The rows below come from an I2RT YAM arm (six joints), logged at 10 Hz.
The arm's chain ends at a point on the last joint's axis. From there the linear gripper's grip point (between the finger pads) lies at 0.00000 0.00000 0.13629 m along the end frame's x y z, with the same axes.
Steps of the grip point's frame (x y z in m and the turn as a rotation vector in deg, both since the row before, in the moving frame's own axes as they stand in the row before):
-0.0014, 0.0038, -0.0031, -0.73, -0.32, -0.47
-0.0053, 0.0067, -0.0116, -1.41, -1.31, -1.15
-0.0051, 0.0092, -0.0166, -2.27, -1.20, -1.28
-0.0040, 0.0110, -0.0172, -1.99, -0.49, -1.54
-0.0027, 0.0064, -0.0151, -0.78, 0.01, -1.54
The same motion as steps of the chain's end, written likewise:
-0.0006, 0.0021, -0.0031, -0.73, -0.32, -0.47
-0.0022, 0.0033, -0.0115, -1.41, -1.31, -1.15
-0.0023, 0.0038, -0.0165, -2.27, -1.20, -1.28
-0.0029, 0.0063, -0.0171, -1.99, -0.49, -1.54
-0.0027, 0.0045, -0.0151, -0.78, 0.01, -1.54

